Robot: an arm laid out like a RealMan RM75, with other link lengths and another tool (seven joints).
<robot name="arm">
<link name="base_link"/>
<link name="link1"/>
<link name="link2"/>
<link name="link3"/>
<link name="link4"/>
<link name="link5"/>
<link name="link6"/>
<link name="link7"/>
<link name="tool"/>
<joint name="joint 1" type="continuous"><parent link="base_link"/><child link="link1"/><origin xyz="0 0 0.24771" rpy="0 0 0"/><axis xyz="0 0 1"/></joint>
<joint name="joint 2" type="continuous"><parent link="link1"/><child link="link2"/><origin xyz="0 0 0" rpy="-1.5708 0 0"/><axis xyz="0 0 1"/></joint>
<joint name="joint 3" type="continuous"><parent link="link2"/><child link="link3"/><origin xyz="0 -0.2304 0" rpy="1.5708 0 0"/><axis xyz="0 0 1"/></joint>
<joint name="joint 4" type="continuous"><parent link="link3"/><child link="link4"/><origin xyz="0 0 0" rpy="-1.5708 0 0"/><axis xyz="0 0 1"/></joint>
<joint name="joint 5" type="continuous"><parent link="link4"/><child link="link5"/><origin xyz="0 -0.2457 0" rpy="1.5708 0 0"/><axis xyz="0 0 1"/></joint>
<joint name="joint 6" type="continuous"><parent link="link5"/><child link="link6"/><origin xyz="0 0 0" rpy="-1.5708 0 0"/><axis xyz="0 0 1"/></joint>
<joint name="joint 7" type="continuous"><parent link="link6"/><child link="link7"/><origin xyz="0 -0.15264 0" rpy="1.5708 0 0"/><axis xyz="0 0 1"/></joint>
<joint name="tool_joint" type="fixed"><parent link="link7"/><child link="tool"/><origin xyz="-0.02 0.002 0.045" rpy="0 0.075 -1.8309"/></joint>
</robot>
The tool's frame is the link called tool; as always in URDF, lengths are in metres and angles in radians. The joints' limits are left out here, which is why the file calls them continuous.
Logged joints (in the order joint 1, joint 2, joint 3, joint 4, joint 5, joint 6, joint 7), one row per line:
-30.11 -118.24 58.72 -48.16 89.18 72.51 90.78
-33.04 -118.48 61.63 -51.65 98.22 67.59 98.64
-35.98 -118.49 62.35 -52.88 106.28 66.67 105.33
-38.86 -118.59 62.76 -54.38 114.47 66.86 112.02
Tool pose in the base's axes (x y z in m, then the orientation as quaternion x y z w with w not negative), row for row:
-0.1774 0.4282 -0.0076 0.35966 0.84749 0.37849 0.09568
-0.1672 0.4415 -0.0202 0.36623 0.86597 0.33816 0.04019
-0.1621 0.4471 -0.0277 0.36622 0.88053 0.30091 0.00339
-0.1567 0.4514 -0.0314 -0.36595 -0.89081 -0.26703 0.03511
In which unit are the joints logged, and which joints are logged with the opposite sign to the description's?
The joints are logged in degrees. Opposite sign: joint 4, joint 7.
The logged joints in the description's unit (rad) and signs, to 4 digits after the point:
-0.5255 -2.0637 1.0249 0.8406 1.5565 1.2655 -1.5844
-0.5767 -2.0679 1.0756 0.9015 1.7143 1.1797 -1.7216
-0.6280 -2.0680 1.0882 0.9229 1.8549 1.1636 -1.8384
-0.6782 -2.0698 1.0954 0.9491 1.9979 1.1669 -1.9551

